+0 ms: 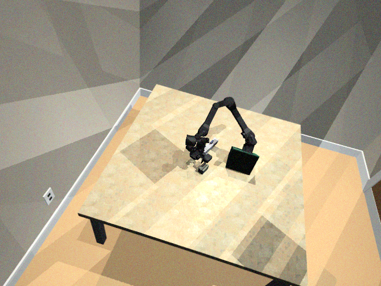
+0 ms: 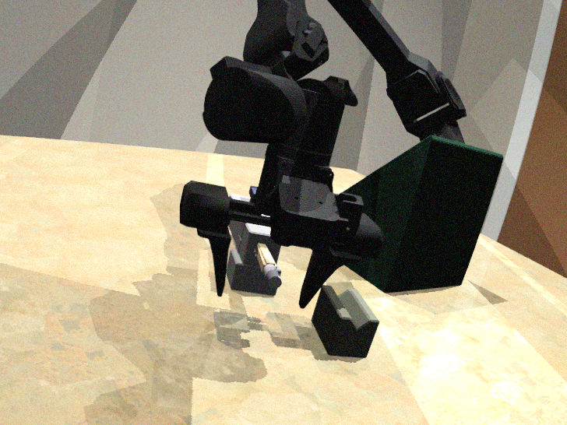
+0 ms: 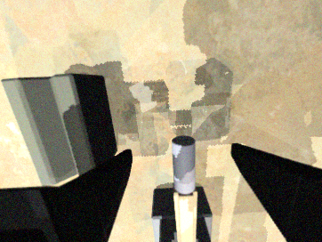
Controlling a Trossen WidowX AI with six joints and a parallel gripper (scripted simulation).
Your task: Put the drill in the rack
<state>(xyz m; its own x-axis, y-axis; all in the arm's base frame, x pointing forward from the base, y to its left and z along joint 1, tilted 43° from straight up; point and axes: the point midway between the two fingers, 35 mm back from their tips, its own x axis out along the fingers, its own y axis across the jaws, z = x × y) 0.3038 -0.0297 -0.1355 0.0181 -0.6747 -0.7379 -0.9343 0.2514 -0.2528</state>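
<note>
The drill is 20 mm behind my gripper tip, 40 mm to the right of it and 30 mm above it. The rest, counted from my gripper tip: grey holder: 50 mm behind, 130 mm to the right, 20 mm above; rack: 60 mm behind, 50 mm to the left; dark key: 60 mm behind, 150 mm to the right, 40 mm above.
</note>
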